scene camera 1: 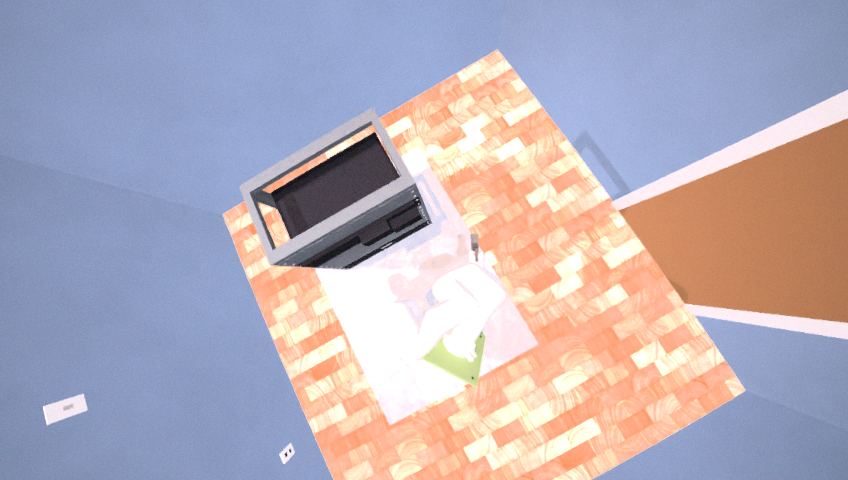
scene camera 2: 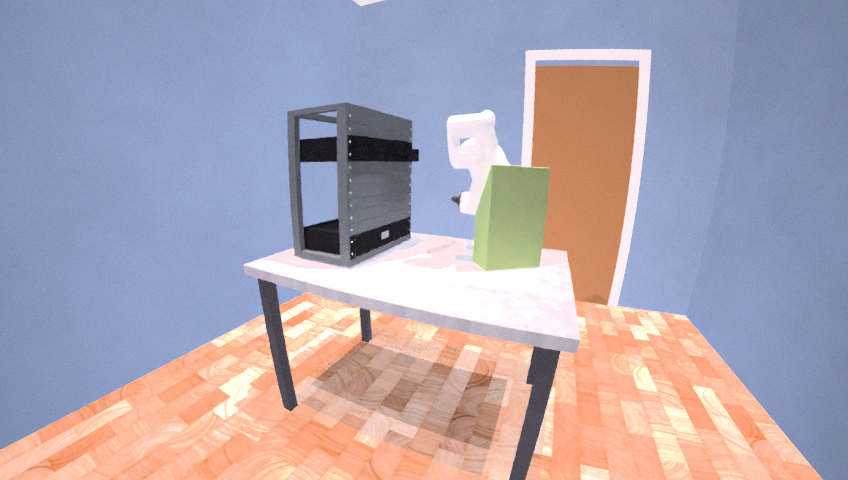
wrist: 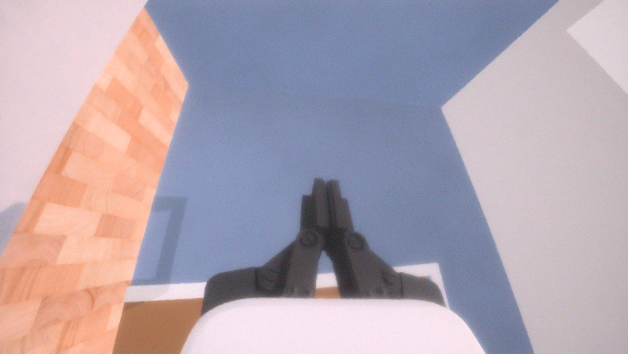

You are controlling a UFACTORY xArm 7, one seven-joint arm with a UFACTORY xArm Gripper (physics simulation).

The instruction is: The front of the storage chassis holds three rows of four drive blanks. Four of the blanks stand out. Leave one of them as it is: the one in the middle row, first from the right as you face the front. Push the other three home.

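Where they show: gripper, fingertip midpoint: [scene camera 1: 474, 233] [scene camera 2: 452, 198] [wrist: 322, 192]; arm's base, link origin: [scene camera 1: 458, 342] [scene camera 2: 514, 195].
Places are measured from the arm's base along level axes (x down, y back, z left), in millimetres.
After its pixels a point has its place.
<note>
The storage chassis [scene camera 1: 342, 184] @(x -204, y -696, z -12 mm) [scene camera 2: 380, 148] @(x -165, y -518, z 102 mm) is the black unit high in the grey rack. Dark drive blanks [scene camera 1: 376, 234] @(x -202, y -475, z -10 mm) [scene camera 1: 408, 221] @(x -172, y -454, z -122 mm) stand out from its front in scene camera 1; their rows and exact number cannot be told. In scene camera 2 a dark blank [scene camera 2: 415, 155] @(x -145, y -451, z -134 mm) juts out at the far end of the front. My gripper [scene camera 1: 474, 239] @(x 64, y -306, z -313 mm) [scene camera 2: 455, 199] @(x 64, y -306, z -313 mm) [wrist: 322, 192] @(x 64, y -306, z -313 mm) is shut and empty. It is apart from the chassis, in front of it and lower than it. The wrist view does not show the chassis or its blanks.
The grey rack [scene camera 1: 345, 215] @(x -314, y -543, z 16 mm) [scene camera 2: 343, 190] @(x -14, y -572, z 290 mm) stands on the pale table [scene camera 1: 368, 356] @(x 274, y -139, z 450 mm) [scene camera 2: 416, 297] @(x 274, y -255, z 430 mm). A black unit with a light label [scene camera 2: 385, 234] @(x 195, y -524, z 39 mm) sits at the rack's bottom. The green pedestal [scene camera 1: 457, 365] @(x -81, y 42, z 38 mm) [scene camera 2: 514, 220] @(x 84, y 6, z 89 mm) stands under the arm's base. A brown door [scene camera 2: 586, 178] is behind the arm.
</note>
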